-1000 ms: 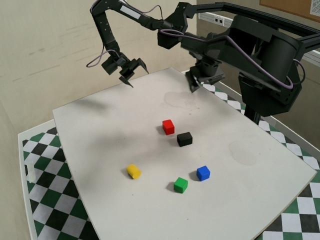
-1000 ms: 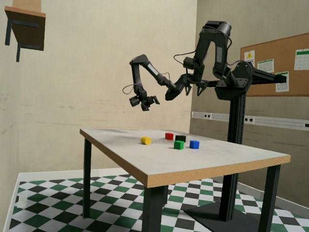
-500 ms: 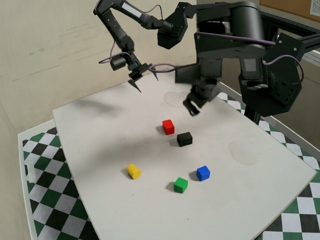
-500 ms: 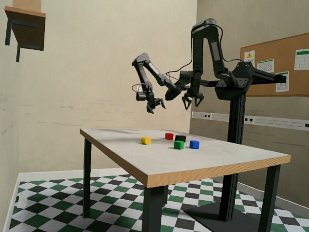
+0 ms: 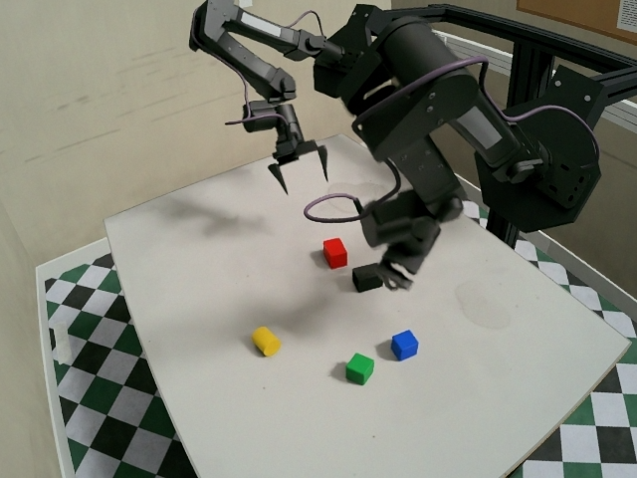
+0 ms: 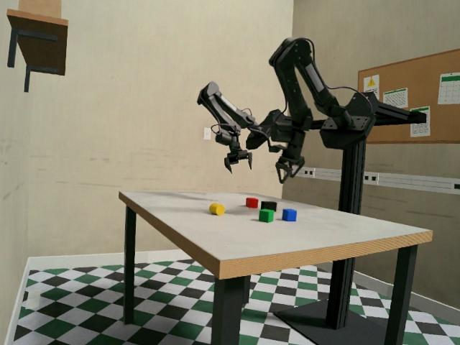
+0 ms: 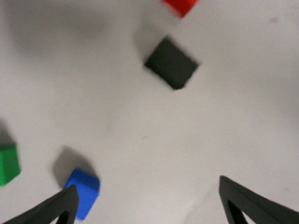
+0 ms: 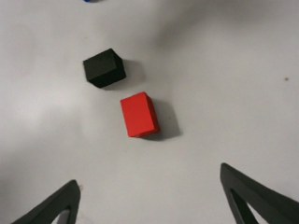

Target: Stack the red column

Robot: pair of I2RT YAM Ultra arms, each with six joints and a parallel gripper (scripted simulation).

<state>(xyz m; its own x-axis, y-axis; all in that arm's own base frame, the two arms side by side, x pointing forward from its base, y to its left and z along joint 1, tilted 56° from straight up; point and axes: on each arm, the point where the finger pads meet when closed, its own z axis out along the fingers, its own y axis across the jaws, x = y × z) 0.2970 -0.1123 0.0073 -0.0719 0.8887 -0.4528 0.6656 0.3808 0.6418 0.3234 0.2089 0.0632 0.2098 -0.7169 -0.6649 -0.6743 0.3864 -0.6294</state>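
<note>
The red column is 240 mm to the right of my left hand, 130 mm below it and 20 mm ahead of it. Round my left hand: blue cube 130 mm below, 70 mm to the left, 30 mm ahead; then black block 130 mm to the right, 130 mm below, 10 mm behind; then green cube 130 mm below, 130 mm ahead, 80 mm to the left.
</note>
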